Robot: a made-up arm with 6 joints. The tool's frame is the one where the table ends. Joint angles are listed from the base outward.
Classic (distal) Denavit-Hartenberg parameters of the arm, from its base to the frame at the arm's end. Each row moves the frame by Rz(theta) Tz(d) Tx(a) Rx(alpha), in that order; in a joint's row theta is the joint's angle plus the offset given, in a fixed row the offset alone. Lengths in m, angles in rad.
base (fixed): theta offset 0.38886  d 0  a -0.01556  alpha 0
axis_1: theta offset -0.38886  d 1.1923  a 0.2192  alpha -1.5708
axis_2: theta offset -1.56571  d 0  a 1.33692  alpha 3.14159
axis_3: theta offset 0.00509  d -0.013  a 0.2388  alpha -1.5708
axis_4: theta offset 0  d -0.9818  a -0.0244  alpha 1.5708
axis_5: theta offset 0  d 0.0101  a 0.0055  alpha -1.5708
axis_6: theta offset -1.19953  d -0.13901  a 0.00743  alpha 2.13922
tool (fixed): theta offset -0.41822  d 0.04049  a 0  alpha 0
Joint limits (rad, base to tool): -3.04..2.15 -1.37..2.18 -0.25..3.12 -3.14..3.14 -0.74..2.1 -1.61..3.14
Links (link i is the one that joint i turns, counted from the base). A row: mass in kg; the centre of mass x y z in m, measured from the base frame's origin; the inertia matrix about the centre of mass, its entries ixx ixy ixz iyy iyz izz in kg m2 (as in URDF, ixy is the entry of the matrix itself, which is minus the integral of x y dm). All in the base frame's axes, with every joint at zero. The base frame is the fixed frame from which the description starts. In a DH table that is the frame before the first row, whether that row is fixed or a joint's. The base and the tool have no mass.
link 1: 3.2; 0.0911 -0.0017 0.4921; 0.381 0 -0.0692 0.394 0 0.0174
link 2: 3.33; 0.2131 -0.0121 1.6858; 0.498 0 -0.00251 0.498 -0.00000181 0.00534
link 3: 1.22; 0.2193 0.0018 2.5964; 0.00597 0 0 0.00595 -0.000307 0.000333
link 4: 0.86; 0.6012 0.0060 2.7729; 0.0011 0 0.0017 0.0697 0 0.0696
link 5: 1.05; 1.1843 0.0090 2.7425; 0.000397 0 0 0.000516 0 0.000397
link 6: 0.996; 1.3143 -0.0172 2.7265; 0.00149 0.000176 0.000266 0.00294 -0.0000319 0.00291
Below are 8 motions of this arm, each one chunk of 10 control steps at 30 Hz.
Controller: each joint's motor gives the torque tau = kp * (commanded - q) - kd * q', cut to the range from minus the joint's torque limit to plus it. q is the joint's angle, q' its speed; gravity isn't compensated. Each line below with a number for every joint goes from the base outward.
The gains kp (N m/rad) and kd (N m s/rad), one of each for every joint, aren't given. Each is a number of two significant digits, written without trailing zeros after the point. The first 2 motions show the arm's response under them.
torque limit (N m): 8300 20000 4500 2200 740 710
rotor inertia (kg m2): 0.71 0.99 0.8 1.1 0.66 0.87
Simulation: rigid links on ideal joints. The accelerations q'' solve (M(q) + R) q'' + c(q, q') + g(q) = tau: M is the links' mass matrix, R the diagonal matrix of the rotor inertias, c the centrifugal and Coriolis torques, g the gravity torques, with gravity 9.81 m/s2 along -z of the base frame. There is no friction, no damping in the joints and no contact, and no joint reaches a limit. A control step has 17 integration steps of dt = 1/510 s. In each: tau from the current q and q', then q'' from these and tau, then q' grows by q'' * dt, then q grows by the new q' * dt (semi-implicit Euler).
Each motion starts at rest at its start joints. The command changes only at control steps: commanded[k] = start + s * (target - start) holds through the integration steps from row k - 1 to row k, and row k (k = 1, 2, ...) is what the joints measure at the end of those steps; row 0 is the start. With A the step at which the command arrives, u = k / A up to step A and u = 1 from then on. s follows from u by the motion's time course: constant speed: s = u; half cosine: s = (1 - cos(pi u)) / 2; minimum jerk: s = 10 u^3 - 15 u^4 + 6 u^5; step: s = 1 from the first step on.
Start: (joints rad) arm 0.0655 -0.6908 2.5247 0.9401 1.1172 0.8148
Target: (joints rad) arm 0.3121 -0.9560 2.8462 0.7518 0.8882 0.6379
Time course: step
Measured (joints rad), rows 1 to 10:
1: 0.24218 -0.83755 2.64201 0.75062 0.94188 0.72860
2: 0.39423 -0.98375 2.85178 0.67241 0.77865 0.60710
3: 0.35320 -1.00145 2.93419 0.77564 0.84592 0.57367
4: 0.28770 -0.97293 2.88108 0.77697 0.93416 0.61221
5: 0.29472 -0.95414 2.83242 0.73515 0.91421 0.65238
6: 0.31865 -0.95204 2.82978 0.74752 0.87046 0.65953
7: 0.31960 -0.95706 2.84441 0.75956 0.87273 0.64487
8: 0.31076 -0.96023 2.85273 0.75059 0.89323 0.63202
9: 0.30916 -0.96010 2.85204 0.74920 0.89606 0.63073
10: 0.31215 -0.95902 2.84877 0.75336 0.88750 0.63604
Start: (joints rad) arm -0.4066 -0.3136 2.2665 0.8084 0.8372 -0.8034
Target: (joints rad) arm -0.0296 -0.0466 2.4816 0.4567 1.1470 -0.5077
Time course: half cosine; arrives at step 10
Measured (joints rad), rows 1 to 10:
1: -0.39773 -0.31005 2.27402 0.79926 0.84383 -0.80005
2: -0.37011 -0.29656 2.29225 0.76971 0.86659 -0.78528
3: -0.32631 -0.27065 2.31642 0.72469 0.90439 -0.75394
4: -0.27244 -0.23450 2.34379 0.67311 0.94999 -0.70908
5: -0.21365 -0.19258 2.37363 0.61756 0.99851 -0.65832
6: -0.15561 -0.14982 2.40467 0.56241 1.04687 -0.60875
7: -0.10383 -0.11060 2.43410 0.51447 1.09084 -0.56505
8: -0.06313 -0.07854 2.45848 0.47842 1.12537 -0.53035
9: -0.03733 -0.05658 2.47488 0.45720 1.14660 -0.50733
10: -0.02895 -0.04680 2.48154 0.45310 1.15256 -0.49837
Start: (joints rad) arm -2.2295 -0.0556 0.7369 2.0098 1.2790 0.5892
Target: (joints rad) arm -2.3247 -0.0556 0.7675 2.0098 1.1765 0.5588
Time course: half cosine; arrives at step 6
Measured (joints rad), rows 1 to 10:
1: -2.23592 -0.05545 0.73721 2.00993 1.27432 0.58834
2: -2.25352 -0.05486 0.74089 2.01005 1.25618 0.58446
3: -2.27750 -0.05458 0.74783 2.01001 1.22633 0.57666
4: -2.30135 -0.05486 0.75610 2.00993 1.19695 0.56702
5: -2.31868 -0.05544 0.76310 2.00988 1.17769 0.55907
6: -2.32489 -0.05596 0.76664 2.00985 1.17227 0.55560
7: -2.32473 -0.05602 0.76699 2.00986 1.17608 0.55656
8: -2.32468 -0.05562 0.76621 2.00992 1.17895 0.55899
9: -2.32470 -0.05523 0.76554 2.00996 1.17777 0.56014
10: -2.32471 -0.05510 0.76537 2.00994 1.17644 0.55970

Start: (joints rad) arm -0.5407 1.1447 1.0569 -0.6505 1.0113 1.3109
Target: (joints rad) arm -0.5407 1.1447 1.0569 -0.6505 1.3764 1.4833
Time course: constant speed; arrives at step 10
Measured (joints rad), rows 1 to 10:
1: -0.54061 1.14635 1.05548 -0.65057 1.03941 1.31909
2: -0.54056 1.14832 1.05246 -0.65076 1.08911 1.33863
3: -0.54066 1.14916 1.05123 -0.65080 1.13045 1.36188
4: -0.54079 1.14891 1.05179 -0.65070 1.16237 1.38208
5: -0.54082 1.14833 1.05281 -0.65064 1.19653 1.39838
6: -0.54077 1.14798 1.05336 -0.65066 1.23471 1.41354
7: -0.54070 1.14796 1.05335 -0.65067 1.27242 1.42986
8: -0.54067 1.14812 1.05307 -0.65068 1.30841 1.44750
9: -0.54068 1.14826 1.05285 -0.65069 1.34437 1.46545
10: -0.54071 1.14830 1.05280 -0.65069 1.38104 1.48298

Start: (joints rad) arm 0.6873 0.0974 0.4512 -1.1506 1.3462 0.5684
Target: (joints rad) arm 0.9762 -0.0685 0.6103 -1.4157 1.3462 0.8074
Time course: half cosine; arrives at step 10
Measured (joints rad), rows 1 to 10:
1: 0.69391 0.09574 0.45061 -1.15774 1.34635 0.57132
2: 0.71499 0.08871 0.45525 -1.18034 1.34595 0.58348
3: 0.74885 0.07335 0.46986 -1.21425 1.34512 0.60859
4: 0.79044 0.05050 0.49351 -1.25288 1.34503 0.64441
5: 0.83560 0.02334 0.52183 -1.29455 1.34568 0.68517
6: 0.88003 -0.00450 0.55025 -1.33600 1.34628 0.72525
7: 0.91953 -0.02998 0.57559 -1.37203 1.34656 0.76074
8: 0.95051 -0.05079 0.59589 -1.39914 1.34679 0.78894
9: 0.97014 -0.06517 0.60965 -1.41508 1.34712 0.80764
10: 0.97656 -0.07176 0.61564 -1.41814 1.34740 0.81494

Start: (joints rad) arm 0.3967 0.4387 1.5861 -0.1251 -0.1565 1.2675
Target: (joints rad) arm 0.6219 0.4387 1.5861 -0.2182 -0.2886 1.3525
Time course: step
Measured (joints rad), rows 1 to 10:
1: 0.60246 0.44316 1.58328 -0.21925 -0.25550 1.30813
2: 0.66874 0.44858 1.57165 -0.26284 -0.34456 1.36377
3: 0.61868 0.44725 1.57356 -0.20604 -0.31563 1.38106
4: 0.61250 0.44232 1.58243 -0.20226 -0.27035 1.36578
5: 0.62398 0.43809 1.58950 -0.22843 -0.27502 1.34744
6: 0.62348 0.43725 1.59038 -0.22156 -0.29379 1.34263
7: 0.62124 0.43882 1.58737 -0.21274 -0.29454 1.34829
8: 0.62166 0.44045 1.58461 -0.21870 -0.28780 1.35438
9: 0.62209 0.44097 1.58388 -0.22039 -0.28710 1.35564
10: 0.62192 0.44061 1.58460 -0.21729 -0.28959 1.35350

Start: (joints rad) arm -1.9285 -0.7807 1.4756 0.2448 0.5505 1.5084
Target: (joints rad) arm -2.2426 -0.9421 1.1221 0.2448 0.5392 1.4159
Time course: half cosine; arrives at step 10
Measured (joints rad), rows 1 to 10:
1: -1.93416 -0.78487 1.46949 0.24465 0.55043 1.50724
2: -1.95502 -0.79596 1.44950 0.24454 0.55002 1.50245
3: -1.99223 -0.81298 1.41408 0.24469 0.54890 1.49270
4: -2.03909 -0.83441 1.36674 0.24488 0.54719 1.47897
5: -2.08935 -0.85856 1.31282 0.24489 0.54528 1.46338
6: -2.13887 -0.88337 1.25810 0.24490 0.54349 1.44800
7: -2.18363 -0.90648 1.20798 0.24498 0.54205 1.43435
8: -2.21907 -0.92554 1.16716 0.24505 0.54101 1.42355
9: -2.24136 -0.93858 1.13948 0.24506 0.54036 1.41646
10: -2.24821 -0.94433 1.12766 0.24505 0.54014 1.41372

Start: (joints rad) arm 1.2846 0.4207 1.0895 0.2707 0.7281 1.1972
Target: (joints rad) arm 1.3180 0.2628 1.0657 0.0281 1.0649 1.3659
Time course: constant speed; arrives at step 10
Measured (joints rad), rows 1 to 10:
1: 1.28729 0.41277 1.08039 0.24455 0.75302 1.20503
2: 1.29165 0.39862 1.07640 0.21062 0.79831 1.22393
3: 1.29523 0.38079 1.07796 0.19075 0.83767 1.24685
4: 1.29833 0.36243 1.07995 0.16916 0.86856 1.26707
5: 1.30159 0.34550 1.07925 0.14216 0.90021 1.28334
6: 1.30495 0.33002 1.07610 0.11773 0.93472 1.29812
7: 1.30830 0.31502 1.07230 0.09464 0.96905 1.31382
8: 1.31163 0.29969 1.06915 0.07000 1.00230 1.33089
9: 1.31496 0.28386 1.06686 0.04537 1.03568 1.34848
10: 1.31829 0.26778 1.06498 0.02141 1.06961 1.36575

